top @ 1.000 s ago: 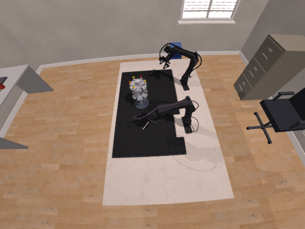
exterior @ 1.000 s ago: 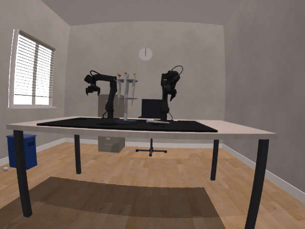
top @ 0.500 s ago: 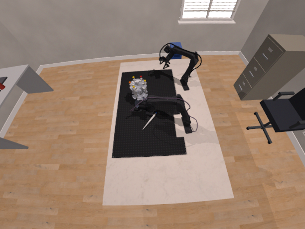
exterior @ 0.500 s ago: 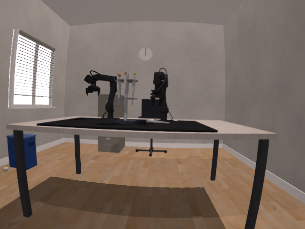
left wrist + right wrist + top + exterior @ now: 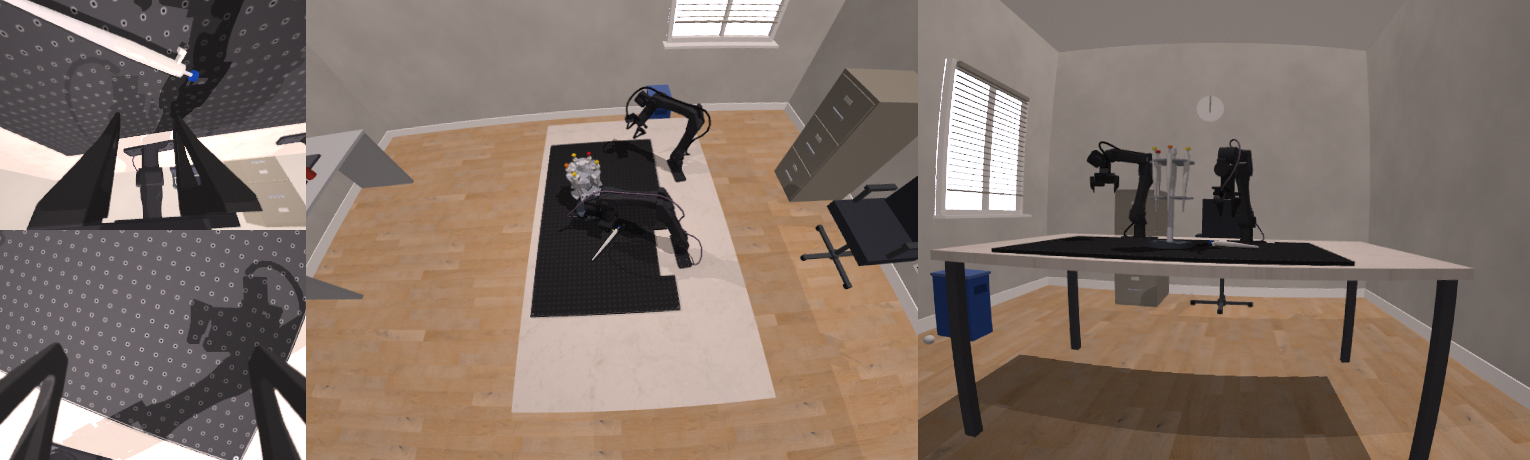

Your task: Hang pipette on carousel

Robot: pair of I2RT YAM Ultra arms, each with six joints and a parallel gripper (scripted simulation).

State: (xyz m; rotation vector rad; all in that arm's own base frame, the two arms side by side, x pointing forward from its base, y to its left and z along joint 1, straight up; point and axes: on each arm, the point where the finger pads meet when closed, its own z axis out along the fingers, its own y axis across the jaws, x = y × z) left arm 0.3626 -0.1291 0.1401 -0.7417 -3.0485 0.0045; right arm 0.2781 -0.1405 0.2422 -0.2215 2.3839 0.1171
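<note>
Now: left hand 30 mm short of the hand pipette, 20 mm to the right of it and 120 mm above it.
</note>
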